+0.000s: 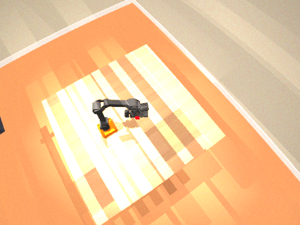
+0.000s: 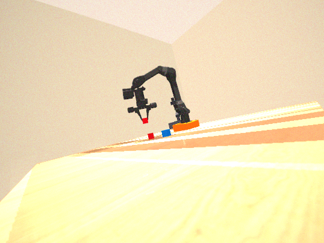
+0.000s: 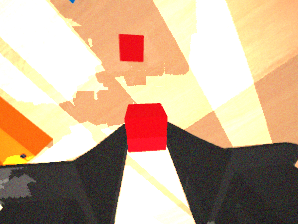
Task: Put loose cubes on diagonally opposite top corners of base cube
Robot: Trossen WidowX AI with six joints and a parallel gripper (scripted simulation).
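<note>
Now: gripper tip 20 mm short of the blue cube, 180 mm to the right of it and 100 mm above it.
</note>
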